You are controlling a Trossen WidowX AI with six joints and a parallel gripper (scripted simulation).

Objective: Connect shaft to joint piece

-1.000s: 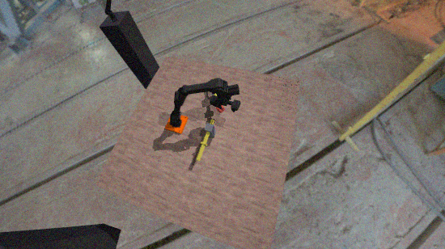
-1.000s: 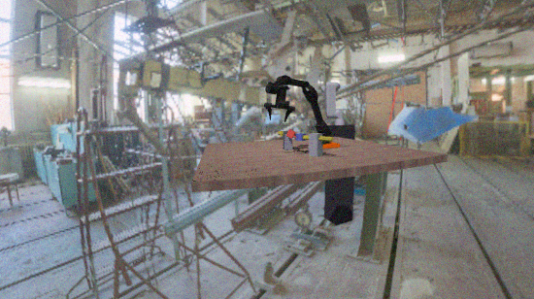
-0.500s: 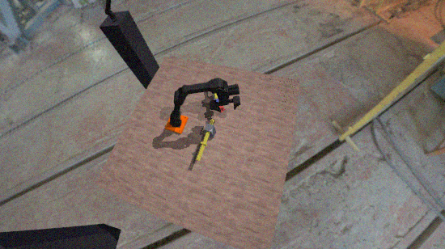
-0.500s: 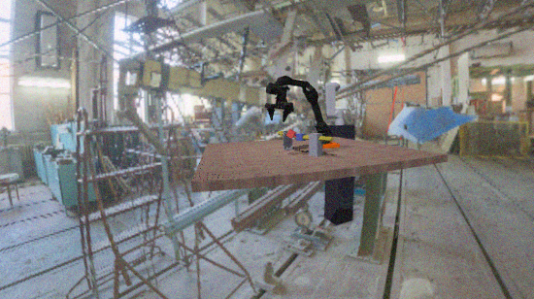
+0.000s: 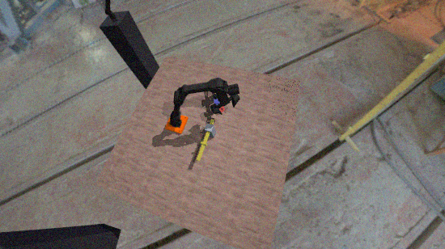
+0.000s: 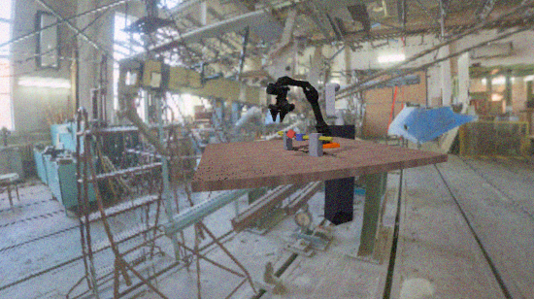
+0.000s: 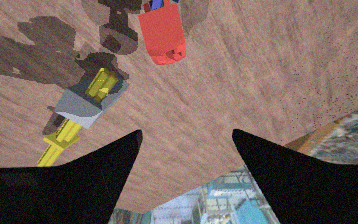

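Now: gripper tip 8 cm above the red joint piece, 7 cm past it and 5 cm to the right of it.
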